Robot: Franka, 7 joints.
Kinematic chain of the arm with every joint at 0, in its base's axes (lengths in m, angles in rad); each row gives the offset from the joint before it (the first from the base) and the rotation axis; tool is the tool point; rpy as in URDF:
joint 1: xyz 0 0 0.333 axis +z
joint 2: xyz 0 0 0 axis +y
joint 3: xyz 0 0 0.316 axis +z
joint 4: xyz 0.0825 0 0 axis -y
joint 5: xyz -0.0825 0 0.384 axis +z
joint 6: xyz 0 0 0 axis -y
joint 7: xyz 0.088 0 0 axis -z
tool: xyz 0 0 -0.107 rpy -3.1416 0 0
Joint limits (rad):
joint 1: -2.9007..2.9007
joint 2: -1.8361..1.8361
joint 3: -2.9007..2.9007
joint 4: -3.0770..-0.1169
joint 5: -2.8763..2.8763
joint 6: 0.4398..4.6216
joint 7: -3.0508..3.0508
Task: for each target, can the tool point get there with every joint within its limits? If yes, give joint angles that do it. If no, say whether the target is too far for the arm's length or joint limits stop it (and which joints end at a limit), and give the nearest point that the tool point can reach.
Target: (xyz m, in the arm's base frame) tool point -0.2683 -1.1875 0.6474
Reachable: no: too far | nearest point -0.1831 -0.8102 0.5475 | short by 0.399 m
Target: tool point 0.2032 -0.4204 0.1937
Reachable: yes | joints -2.2920 0.9858 1.3382 -2.4682 -2.1224 1.2177 -1.2742
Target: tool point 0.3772 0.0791 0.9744
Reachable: yes | joints 0.0856 0.2532 0.0720 -0.8511 -0.2310 4.1839 1.5865
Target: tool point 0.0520 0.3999 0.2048
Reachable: yes | joints -0.1199 0.6765 1.4398 -2.6738 0.8950 2.7332 2.4186
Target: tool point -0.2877 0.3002 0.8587
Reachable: yes | joints 0.2077 -1.3969 0.7628 -1.7937 -1.8443 1.8449 -1.4963
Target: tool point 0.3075 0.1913 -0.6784
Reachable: no: too far | nearest point 0.2823 0.1756 -0.3585 | short by 0.321 m
